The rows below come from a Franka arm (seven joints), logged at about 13 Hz.
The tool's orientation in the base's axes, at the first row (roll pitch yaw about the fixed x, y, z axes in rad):
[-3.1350, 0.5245, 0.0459]
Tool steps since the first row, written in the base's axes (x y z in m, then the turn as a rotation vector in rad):
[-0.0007, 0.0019, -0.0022, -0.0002, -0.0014, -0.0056]
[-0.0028, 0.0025, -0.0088, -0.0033, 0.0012, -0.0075]
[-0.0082, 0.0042, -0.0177, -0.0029, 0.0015, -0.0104]
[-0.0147, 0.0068, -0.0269, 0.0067, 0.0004, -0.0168]
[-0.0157, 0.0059, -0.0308, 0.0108, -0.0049, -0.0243]
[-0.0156, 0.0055, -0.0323, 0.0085, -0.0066, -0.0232]
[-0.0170, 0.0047, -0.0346, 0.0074, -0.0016, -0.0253]
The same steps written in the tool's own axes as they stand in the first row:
[0.0006, -0.0019, 0.0022, 0.0026, 0.0014, 0.0050]
[0.0021, -0.0026, 0.0090, 0.0010, -0.0013, 0.0081]
[0.0019, -0.0044, 0.0194, 0.0028, -0.0016, 0.0104]
[0.0010, -0.0073, 0.0305, 0.0142, 0.0000, 0.0112]
[0.0021, -0.0064, 0.0344, 0.0213, 0.0055, 0.0157]
[0.0029, -0.0060, 0.0357, 0.0187, 0.0071, 0.0159]
[0.0028, -0.0052, 0.0384, 0.0190, 0.0021, 0.0182]

